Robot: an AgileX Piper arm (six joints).
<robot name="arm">
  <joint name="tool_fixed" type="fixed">
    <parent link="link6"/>
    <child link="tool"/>
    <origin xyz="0 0 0" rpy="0 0 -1.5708"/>
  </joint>
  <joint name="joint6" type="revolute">
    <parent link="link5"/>
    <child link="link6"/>
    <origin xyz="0 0.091 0" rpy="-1.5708 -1.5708 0"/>
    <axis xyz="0 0 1"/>
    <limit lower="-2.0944" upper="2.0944"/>
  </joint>
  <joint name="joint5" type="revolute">
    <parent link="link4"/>
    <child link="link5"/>
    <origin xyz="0 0 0" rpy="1.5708 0 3.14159"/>
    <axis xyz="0 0 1"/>
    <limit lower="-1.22" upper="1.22"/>
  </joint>
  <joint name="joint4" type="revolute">
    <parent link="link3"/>
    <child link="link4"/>
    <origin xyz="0.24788 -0.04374 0" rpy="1.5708 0 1.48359"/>
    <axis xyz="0 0 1"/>
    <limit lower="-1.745" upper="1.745"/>
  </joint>
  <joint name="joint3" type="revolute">
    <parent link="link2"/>
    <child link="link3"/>
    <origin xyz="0.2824 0.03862 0" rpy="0 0 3.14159"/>
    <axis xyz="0 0 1"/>
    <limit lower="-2.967" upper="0"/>
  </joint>
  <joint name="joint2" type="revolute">
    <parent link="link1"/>
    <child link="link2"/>
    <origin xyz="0 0 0" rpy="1.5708 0 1.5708"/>
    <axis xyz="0 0 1"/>
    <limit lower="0" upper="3.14"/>
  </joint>
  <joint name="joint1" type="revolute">
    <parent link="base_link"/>
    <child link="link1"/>
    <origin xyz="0 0 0.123" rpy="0 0 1.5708"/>
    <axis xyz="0 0 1"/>
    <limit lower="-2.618" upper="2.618"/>
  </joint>
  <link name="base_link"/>
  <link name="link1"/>
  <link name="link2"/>
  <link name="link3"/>
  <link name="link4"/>
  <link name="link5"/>
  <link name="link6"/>
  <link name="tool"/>
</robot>
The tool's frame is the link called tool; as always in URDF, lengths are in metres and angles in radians.
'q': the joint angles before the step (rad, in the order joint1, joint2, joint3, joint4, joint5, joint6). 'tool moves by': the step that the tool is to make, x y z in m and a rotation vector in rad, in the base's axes. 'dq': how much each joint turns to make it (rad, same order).
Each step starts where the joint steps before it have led.
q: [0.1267, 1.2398, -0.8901, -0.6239, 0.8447, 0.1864]
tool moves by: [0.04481, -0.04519, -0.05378, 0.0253, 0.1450, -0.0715]
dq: [-0.2056, 0.2540, -0.0398, 0.0522, -0.1335, -0.1032]
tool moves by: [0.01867, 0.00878, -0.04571, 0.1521, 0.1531, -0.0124]
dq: [-0.0024, 0.1645, -0.0308, 0.2065, -0.0006, -0.1084]
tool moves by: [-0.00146, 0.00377, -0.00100, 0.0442, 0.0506, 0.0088]
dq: [0.0000, 0.0068, -0.0134, 0.0807, 0.0478, -0.0713]
